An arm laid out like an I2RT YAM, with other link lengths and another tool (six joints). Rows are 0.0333 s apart.
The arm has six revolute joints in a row. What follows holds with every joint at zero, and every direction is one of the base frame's. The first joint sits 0.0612 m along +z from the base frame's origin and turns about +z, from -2.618 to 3.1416 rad. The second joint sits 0.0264 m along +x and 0.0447 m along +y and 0.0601 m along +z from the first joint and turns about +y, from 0 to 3.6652 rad. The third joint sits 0.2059 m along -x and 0.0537 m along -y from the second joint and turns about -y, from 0 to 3.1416 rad. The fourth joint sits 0.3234 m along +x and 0.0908 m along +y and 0.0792 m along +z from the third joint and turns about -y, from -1.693 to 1.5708 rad. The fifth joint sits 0.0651 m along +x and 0.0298 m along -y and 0.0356 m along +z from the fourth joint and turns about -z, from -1.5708 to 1.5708 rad. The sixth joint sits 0.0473 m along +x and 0.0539 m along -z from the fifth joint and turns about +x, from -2.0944 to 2.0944 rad. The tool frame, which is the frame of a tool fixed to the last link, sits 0.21 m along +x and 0.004 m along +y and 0.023 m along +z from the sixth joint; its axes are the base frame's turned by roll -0.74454, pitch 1.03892 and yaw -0.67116 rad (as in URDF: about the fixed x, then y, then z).
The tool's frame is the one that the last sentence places.
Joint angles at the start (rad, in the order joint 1, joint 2, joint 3, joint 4, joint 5, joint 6): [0.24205, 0.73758, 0.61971, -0.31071, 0.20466, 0.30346]
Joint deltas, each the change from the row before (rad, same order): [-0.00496, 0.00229, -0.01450, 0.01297, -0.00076, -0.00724]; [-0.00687, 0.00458, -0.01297, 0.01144, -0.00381, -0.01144]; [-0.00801, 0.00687, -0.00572, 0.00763, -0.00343, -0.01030]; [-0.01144, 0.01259, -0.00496, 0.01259, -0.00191, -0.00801]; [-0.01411, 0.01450, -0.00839, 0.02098, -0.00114, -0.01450]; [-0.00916, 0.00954, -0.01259, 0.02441, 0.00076, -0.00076]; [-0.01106, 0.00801, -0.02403, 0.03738, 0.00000, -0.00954]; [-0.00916, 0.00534, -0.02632, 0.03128, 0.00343, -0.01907]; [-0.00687, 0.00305, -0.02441, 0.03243, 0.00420, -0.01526]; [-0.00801, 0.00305, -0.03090, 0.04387, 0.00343, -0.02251]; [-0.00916, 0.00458, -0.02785, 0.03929, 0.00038, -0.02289]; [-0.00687, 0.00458, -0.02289, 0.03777, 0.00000, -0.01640]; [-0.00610, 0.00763, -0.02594, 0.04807, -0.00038, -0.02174]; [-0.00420, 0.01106, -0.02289, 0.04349, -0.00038, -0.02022]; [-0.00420, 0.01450, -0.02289, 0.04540, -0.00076, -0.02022]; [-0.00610, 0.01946, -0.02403, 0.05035, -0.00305, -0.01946]
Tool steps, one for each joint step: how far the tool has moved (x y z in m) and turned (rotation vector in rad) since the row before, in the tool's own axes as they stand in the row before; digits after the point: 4 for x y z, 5 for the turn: [0.0065, -0.0012, 0.0010, 0.00086, 0.00435, -0.00690]; [0.0072, -0.0011, 0.0011, -0.00205, 0.00670, -0.00982]; [0.0050, -0.0020, 0.0014, -0.00002, 0.00579, -0.00863]; [0.0060, -0.0039, 0.0025, 0.00562, 0.00648, -0.00694]; [0.0068, -0.0050, 0.0034, 0.00680, 0.00410, -0.01259]; [0.0059, -0.0035, 0.0027, 0.00979, -0.00057, -0.00033]; [0.0086, -0.0036, 0.0029, 0.00800, -0.00326, -0.00764]; [0.0105, -0.0031, 0.0013, 0.00447, 0.00252, -0.01860]; [0.0078, -0.0026, 0.0012, 0.00547, -0.00284, -0.01479]; [0.0086, -0.0025, 0.0014, 0.00415, -0.00728, -0.02055]; [0.0088, -0.0021, 0.0009, 0.00178, -0.00431, -0.02016]; [0.0060, -0.0015, 0.0010, 0.00277, -0.00810, -0.01381]; [0.0061, -0.0008, 0.0012, 0.00086, -0.01226, -0.01828]; [0.0069, 0.0005, 0.0005, -0.00157, -0.00794, -0.01752]; [0.0078, 0.0009, 0.0001, -0.00223, -0.00648, -0.01762]; [0.0094, 0.0012, -0.0002, -0.00242, -0.00531, -0.01626]
